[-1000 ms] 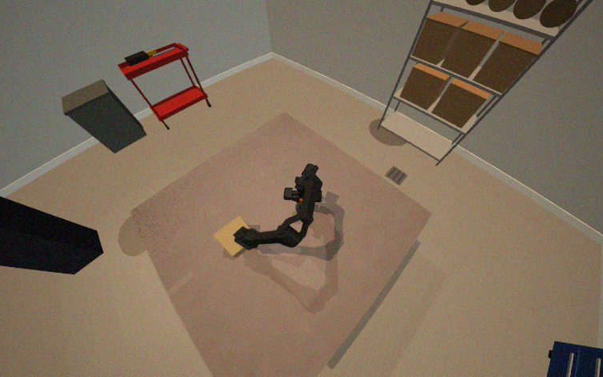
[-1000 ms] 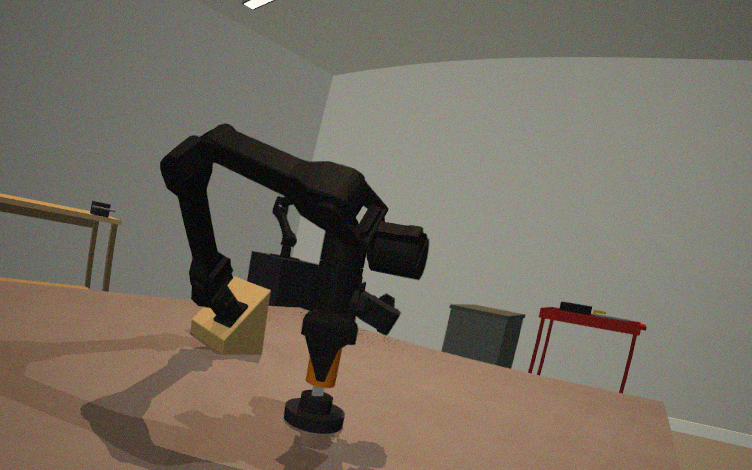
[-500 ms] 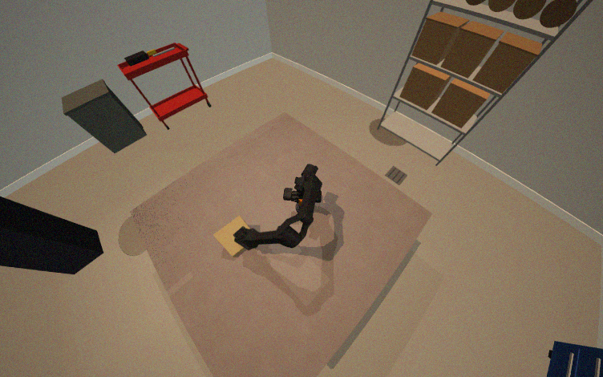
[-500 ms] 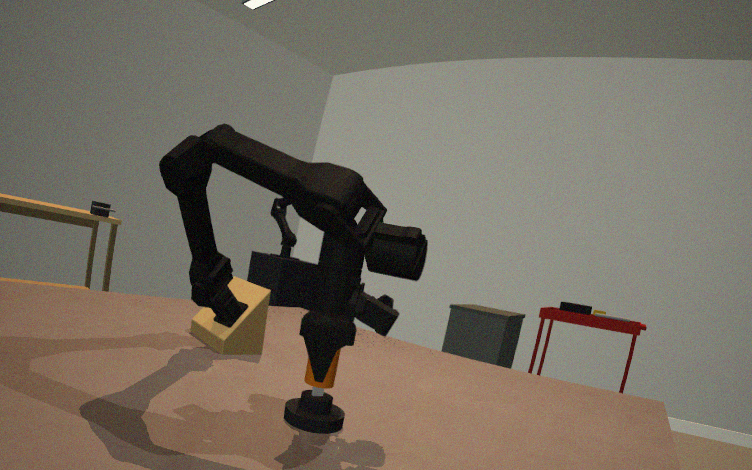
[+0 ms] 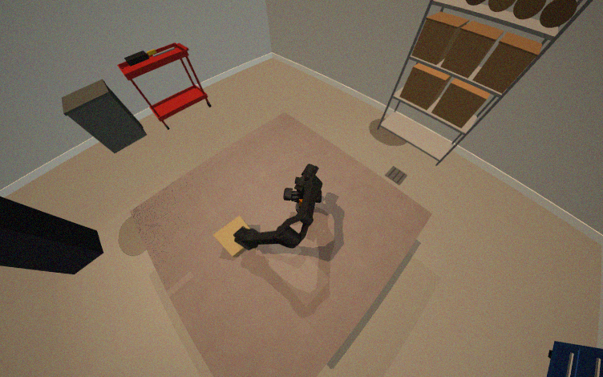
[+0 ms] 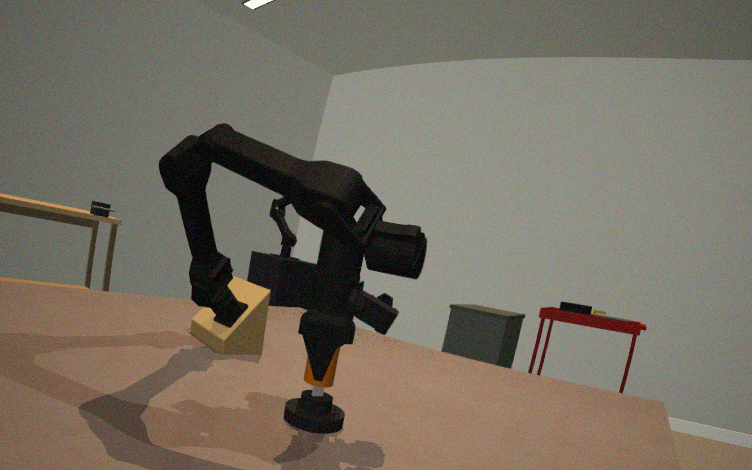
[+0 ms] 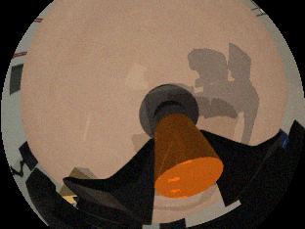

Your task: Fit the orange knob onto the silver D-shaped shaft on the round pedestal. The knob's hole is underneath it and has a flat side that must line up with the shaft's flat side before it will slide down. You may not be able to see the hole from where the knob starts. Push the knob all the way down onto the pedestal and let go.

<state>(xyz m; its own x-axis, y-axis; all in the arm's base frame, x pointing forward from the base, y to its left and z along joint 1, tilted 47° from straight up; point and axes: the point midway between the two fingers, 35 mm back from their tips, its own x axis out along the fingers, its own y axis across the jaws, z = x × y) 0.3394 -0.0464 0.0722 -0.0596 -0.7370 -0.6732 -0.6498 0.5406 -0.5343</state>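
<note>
My gripper tip is now 3 cm below the orange knob. Round my gripper tip: round black pedestal (4 cm below).
</note>
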